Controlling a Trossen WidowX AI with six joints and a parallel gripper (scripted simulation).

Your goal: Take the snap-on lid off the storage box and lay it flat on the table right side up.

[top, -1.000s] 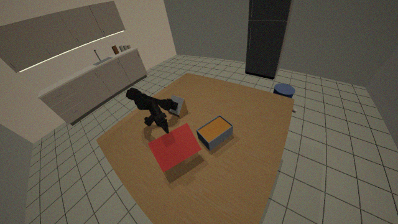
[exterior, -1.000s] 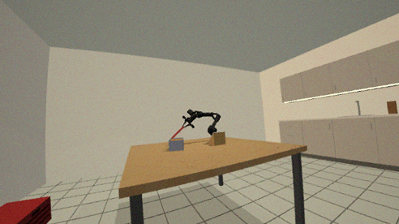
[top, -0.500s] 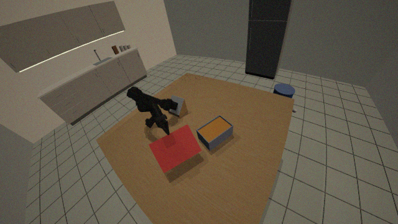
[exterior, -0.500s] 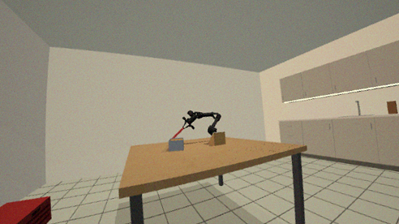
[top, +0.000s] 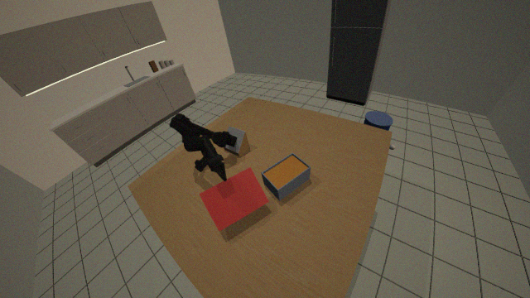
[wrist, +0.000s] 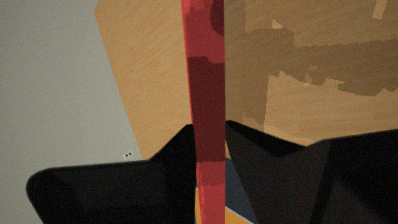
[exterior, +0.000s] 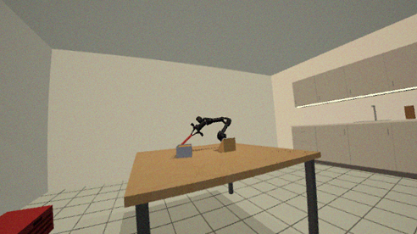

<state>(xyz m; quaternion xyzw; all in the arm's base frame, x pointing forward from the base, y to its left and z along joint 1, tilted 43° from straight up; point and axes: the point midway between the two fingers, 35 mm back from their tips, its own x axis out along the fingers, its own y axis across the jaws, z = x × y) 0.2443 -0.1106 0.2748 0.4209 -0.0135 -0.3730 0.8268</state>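
The lid is 60 mm ahead of my gripper tip, 20 mm to the right of it and 50 mm below it. Round my gripper tip: storage box (150 mm ahead, 230 mm to the left, 130 mm below).
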